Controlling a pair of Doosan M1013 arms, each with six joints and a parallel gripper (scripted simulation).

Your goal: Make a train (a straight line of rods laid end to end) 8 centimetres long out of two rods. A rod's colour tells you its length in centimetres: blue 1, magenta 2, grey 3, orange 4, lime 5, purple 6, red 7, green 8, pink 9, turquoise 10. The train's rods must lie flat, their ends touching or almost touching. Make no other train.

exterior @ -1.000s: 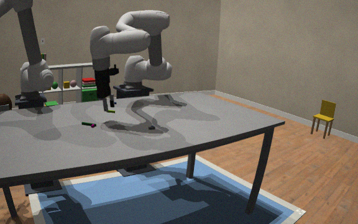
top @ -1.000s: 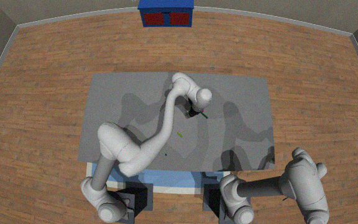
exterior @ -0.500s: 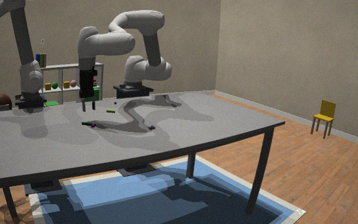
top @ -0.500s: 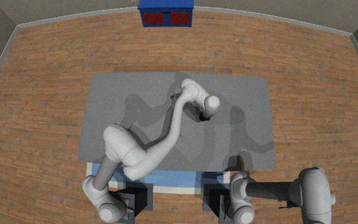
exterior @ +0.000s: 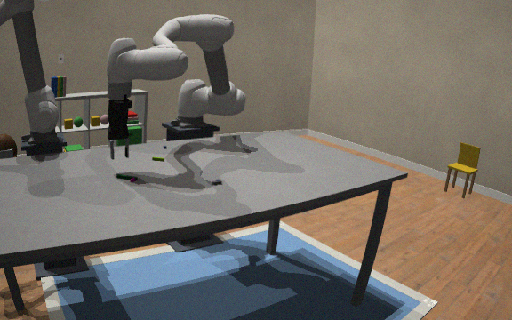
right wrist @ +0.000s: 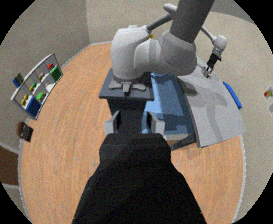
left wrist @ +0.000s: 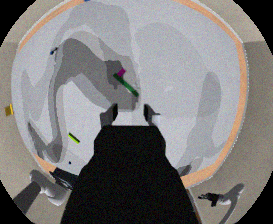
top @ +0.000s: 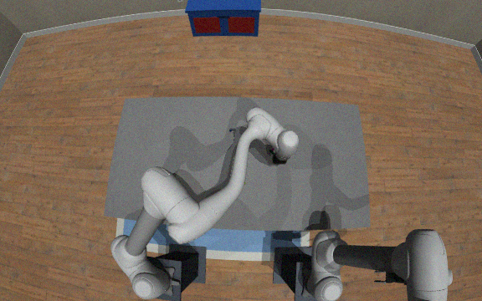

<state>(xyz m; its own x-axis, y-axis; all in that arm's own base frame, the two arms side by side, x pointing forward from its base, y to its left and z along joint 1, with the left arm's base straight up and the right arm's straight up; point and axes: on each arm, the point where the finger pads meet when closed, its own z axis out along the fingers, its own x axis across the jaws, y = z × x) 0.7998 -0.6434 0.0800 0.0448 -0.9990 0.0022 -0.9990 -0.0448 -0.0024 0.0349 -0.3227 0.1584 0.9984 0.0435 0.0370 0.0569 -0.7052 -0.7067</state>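
Note:
My left hand is 80 mm above the green rod, 50 mm short of it and 10 mm to the right of it. The rest, counted from my left hand: lime rod 210 mm to the left, 120 mm behind, 80 mm below; then grey rod 280 mm to the left, 210 mm ahead, 80 mm below; then magenta rod 80 mm below, 80 mm ahead, 20 mm to the left.

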